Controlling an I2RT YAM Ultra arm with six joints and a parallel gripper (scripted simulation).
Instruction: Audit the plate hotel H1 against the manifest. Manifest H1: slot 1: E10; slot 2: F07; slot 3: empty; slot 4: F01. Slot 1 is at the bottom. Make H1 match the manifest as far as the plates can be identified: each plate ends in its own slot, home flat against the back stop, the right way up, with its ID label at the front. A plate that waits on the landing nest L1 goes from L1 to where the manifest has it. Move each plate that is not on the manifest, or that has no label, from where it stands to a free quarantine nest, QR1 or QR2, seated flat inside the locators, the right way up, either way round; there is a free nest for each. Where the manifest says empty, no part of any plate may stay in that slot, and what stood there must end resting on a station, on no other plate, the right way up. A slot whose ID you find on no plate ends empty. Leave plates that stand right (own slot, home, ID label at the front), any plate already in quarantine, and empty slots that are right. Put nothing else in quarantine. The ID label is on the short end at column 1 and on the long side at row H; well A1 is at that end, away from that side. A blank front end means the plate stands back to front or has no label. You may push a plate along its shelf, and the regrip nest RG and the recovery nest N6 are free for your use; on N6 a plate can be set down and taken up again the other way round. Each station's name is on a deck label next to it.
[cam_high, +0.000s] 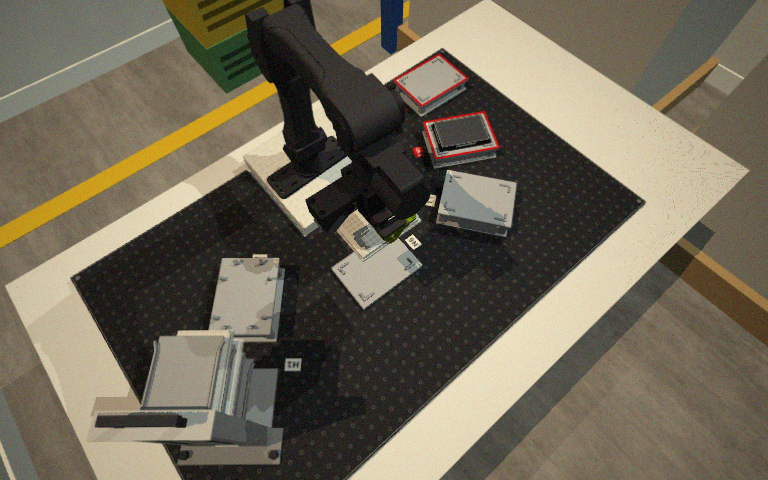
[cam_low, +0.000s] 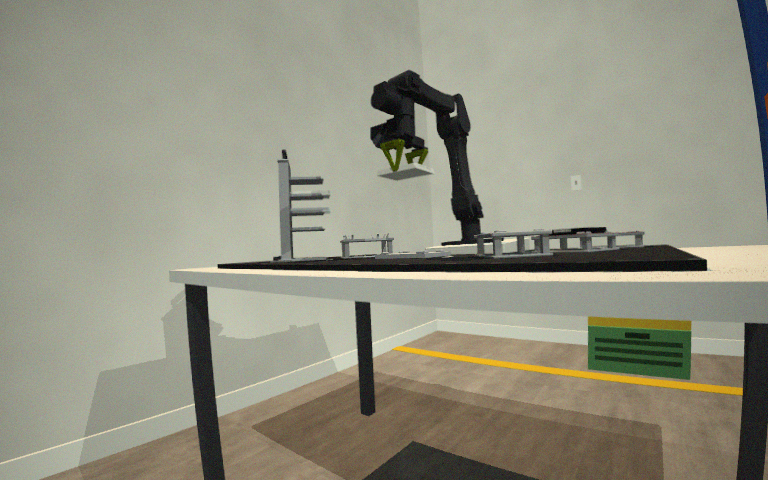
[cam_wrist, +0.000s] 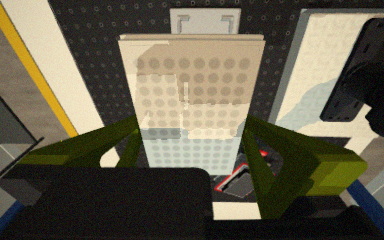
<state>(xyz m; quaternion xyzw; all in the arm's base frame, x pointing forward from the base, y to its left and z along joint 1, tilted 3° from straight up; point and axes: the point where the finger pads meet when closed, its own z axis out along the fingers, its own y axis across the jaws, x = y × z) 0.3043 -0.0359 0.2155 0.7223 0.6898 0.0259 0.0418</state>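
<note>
Right now the white well plate is right at my hand. The rest, counted from my hand: recovery nest N6: 10 mm behind, 220 mm below; N6 deck label: 10 mm behind, 110 mm to the left, 230 mm below; A1 mark: 40 mm ahead, 70 mm to the left, 220 mm below.
</note>
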